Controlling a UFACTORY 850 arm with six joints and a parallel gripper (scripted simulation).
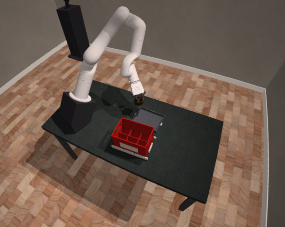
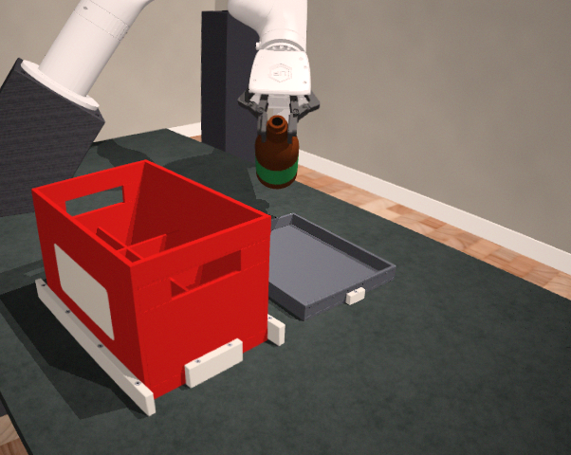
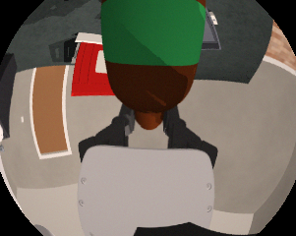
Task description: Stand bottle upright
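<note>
My gripper is now 3 cm past the brown bottle, 2 cm to the right of it and 4 cm above it. Also, from my hand: grey shallow tray: 8 cm ahead, 1 cm to the right, 19 cm below; red crate: 9 cm ahead, 28 cm to the right, 12 cm below.
</note>
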